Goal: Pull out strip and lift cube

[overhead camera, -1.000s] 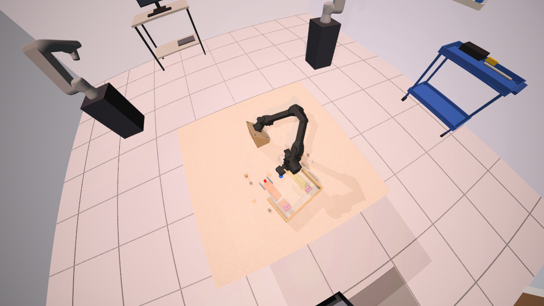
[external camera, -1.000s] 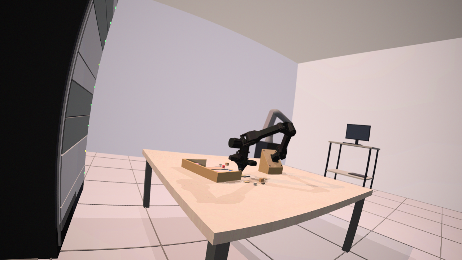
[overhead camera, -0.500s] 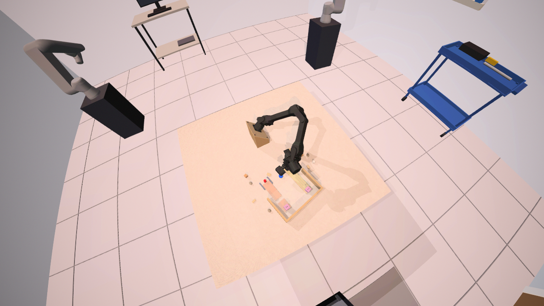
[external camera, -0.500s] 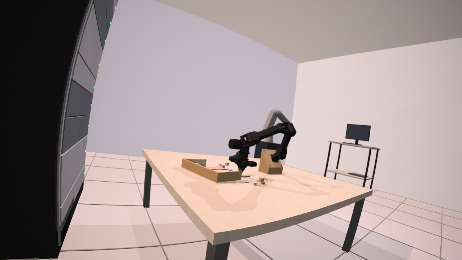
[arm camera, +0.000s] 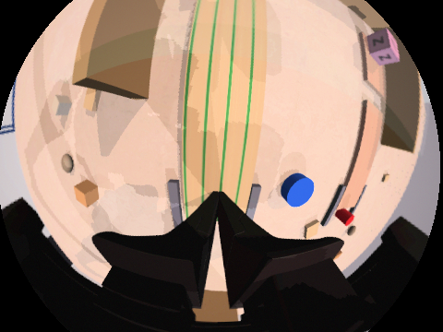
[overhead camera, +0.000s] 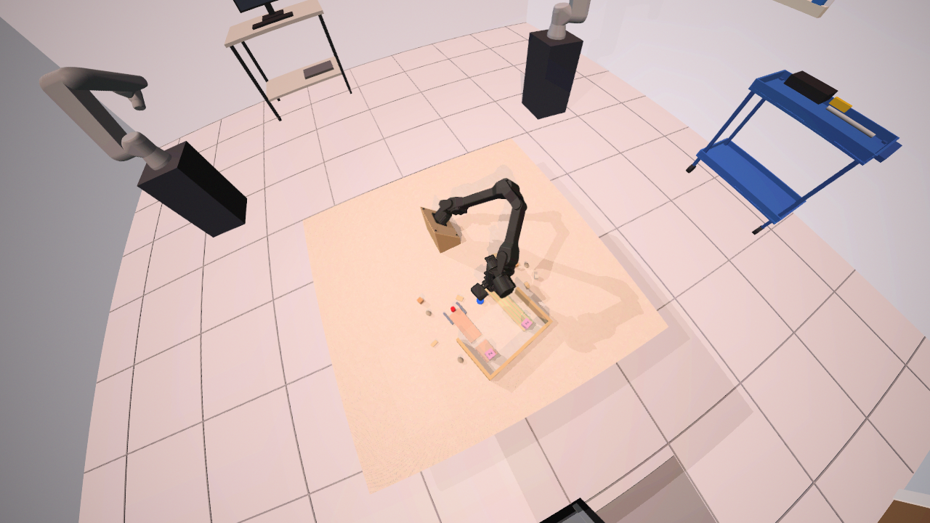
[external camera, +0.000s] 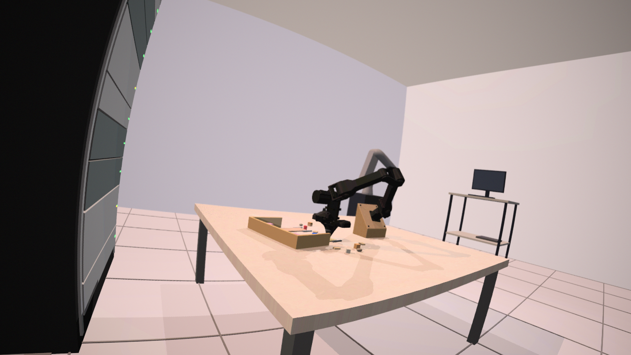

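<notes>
Right now my gripper tip is 3 cm short of the blue disc and 7 cm to the left of it. From my gripper tip the other things lie so: red piece (2 cm ahead, 19 cm to the right, 1 cm above).
</notes>
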